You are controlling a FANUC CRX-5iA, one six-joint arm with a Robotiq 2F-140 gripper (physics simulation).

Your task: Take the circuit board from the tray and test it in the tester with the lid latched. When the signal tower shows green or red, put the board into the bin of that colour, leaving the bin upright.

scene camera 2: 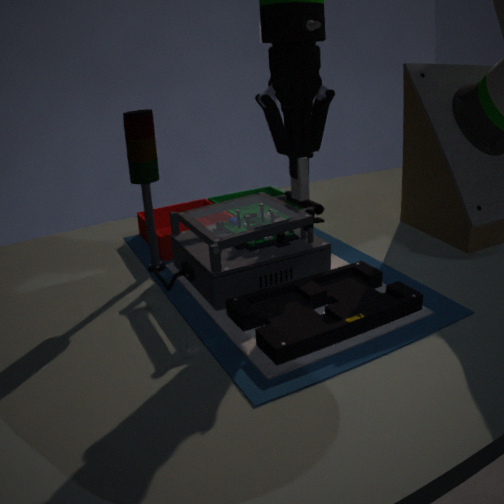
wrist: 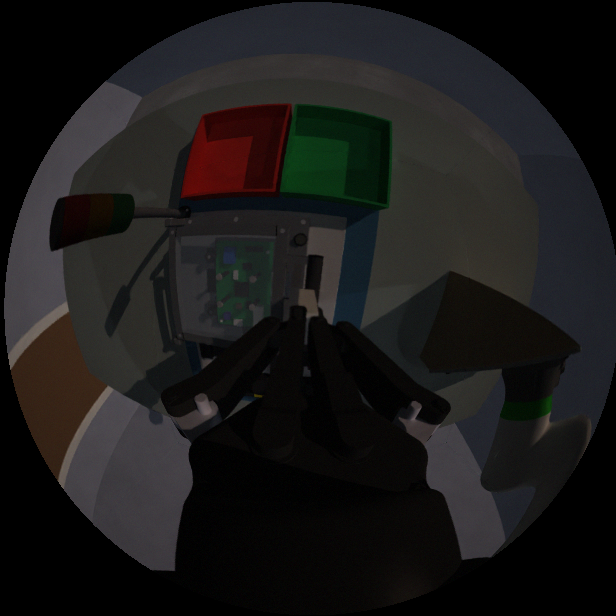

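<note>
The green circuit board [scene camera 2: 245,217] lies in the black tester [scene camera 2: 250,260] under the clear lid [scene camera 2: 240,225], which is down flat. It also shows in the wrist view [wrist: 244,281]. My gripper [scene camera 2: 296,152] hangs over the tester's far right side, shut on the upright grey latch lever [scene camera 2: 300,180]. In the wrist view the fingers [wrist: 304,313] meet around the lever's top [wrist: 313,275]. The signal tower [scene camera 2: 141,147] left of the tester shows no lit colour. The black tray [scene camera 2: 325,310] in front is empty.
The red bin [scene camera 2: 165,220] and green bin [scene camera 2: 245,195] stand upright side by side behind the tester, both empty in the wrist view, red [wrist: 235,152] and green [wrist: 339,155]. The robot's base pedestal [scene camera 2: 450,160] is at the right. Everything sits on a blue mat [scene camera 2: 300,370].
</note>
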